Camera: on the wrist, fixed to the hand. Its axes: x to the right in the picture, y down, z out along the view.
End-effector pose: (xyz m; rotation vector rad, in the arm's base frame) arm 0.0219 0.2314 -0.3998 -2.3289 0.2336 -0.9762
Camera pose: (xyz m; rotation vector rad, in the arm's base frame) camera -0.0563 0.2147 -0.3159 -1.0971 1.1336 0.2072
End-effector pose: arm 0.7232 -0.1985 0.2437 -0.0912 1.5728 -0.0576
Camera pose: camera 0.6157 -0.2415 0.2480 1.4933 0.8318 0.6534
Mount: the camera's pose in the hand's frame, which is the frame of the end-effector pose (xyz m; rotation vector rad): 0.0000 -0.0409 -0.1084 0.6165 -0.3912 1.5616
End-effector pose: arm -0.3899 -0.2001 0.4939 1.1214 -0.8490 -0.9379
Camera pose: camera -0.2985 -0.1692 0.4298 0.4159 -1.9505 0.4861
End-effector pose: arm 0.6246 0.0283 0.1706 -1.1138 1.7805 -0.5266
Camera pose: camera 0.5483 -0.0043 0.2515 0.6545 1.4383 0.1420
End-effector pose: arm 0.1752 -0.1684 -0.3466 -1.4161 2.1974 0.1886
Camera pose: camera 0.1739 -0.2280 -0.2472 0.7562 2.1769 0.2333
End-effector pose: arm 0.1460 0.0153 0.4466 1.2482 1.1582 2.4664
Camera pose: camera 0.0578 -0.0185 0.3795 -1.6389 -0.4134 -0.9596
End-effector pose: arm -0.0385 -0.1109 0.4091 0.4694 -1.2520 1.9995
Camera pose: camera -0.0012 -0.0040 0.3845 -0.0396 0.7298 -2.1257
